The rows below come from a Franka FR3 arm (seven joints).
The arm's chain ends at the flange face. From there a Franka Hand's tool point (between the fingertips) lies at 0.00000 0.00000 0.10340 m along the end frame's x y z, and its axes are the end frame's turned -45 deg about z.
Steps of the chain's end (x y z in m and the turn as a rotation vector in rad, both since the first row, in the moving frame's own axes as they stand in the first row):
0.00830 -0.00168 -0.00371 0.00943 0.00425 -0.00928
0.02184 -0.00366 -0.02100 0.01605 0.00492 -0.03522
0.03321 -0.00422 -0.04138 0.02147 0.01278 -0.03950
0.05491 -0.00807 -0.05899 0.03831 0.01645 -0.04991
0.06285 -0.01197 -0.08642 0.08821 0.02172 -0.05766
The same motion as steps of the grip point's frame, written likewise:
0.00806 0.00430 -0.00372 0.00366 0.00967 -0.00928
0.01955 0.01201 -0.02101 0.00787 0.01483 -0.03522
0.02896 0.01981 -0.04141 0.00614 0.02422 -0.03950
0.04849 0.03142 -0.05908 0.01546 0.03872 -0.04991
0.06079 0.03089 -0.08685 0.04702 0.07773 -0.05766

